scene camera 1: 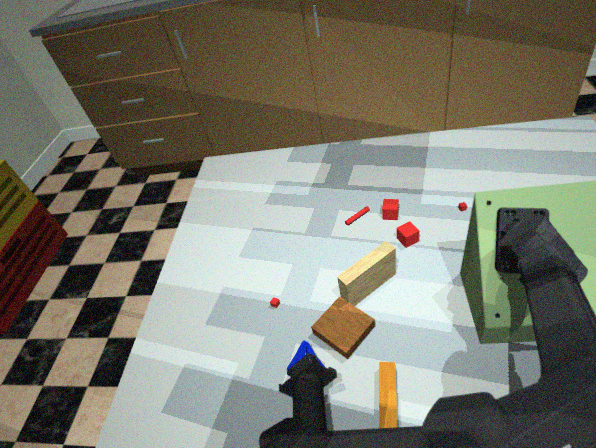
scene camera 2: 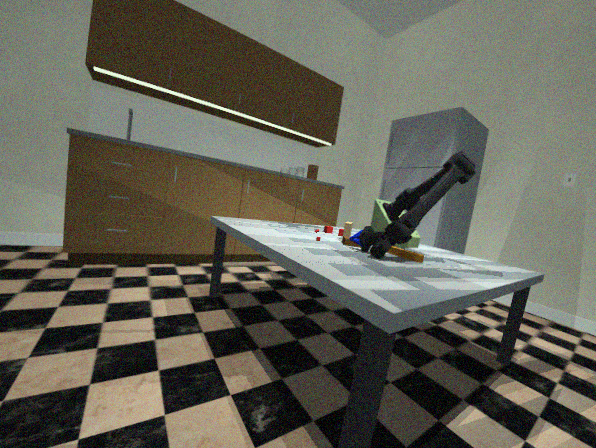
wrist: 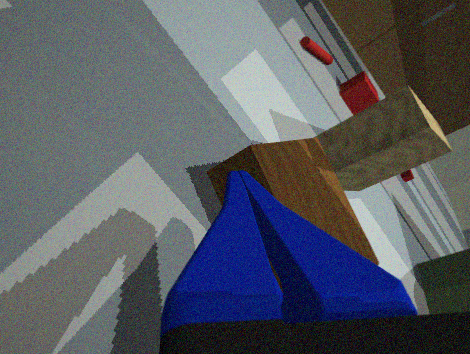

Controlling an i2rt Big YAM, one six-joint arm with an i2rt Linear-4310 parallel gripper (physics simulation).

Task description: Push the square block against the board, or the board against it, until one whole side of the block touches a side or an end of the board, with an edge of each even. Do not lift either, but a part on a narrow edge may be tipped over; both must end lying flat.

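Frame: origin at the arm's base, x left, y back, z up, level; millimetres.
Seen in the pictures: gripper, between the fingertips: (scene camera 1: 305, 342) (scene camera 2: 350, 238) (wrist: 235, 183); arm's base, origin of its link: (scene camera 1: 519, 240) (scene camera 2: 390, 213).
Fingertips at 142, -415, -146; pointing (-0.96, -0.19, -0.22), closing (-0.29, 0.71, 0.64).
Offsets run from my fingertips to a thing's top centre, as dx, dy, dz.
The square block {-50, +74, -6} (scene camera 1: 343, 327) (scene camera 2: 345, 241) (wrist: 300, 180) is brown wood and lies flat. The board {-163, +128, +61} (scene camera 1: 367, 274) (scene camera 2: 348, 229) (wrist: 382, 135) is pale wood and stands on a narrow edge just behind the block in scene camera 1. One corner of the block is close to the board's near end; I cannot tell whether they touch. Their sides are not flush. My gripper (scene camera 1: 305, 344) (scene camera 2: 352, 239) (wrist: 235, 183) is shut and empty, with blue fingertips low beside the block's near left side in scene camera 1. In the wrist view the fingers hide part of the block.
An orange bar {+144, +165, -5} (scene camera 1: 388, 392) (scene camera 2: 410, 254) lies right of the gripper in scene camera 1. Two red cubes {-403, +185, +4} (scene camera 1: 390, 209) {-310, +225, +4} (scene camera 1: 408, 234) and a red stick {-397, +95, -22} (scene camera 1: 357, 215) (wrist: 316, 50) lie beyond the board. Small red cubes {-114, -92, -20} (scene camera 1: 274, 302) {-415, +374, -20} (scene camera 1: 462, 206) lie farther out. A green box (scene camera 1: 472, 270) stands at the right.
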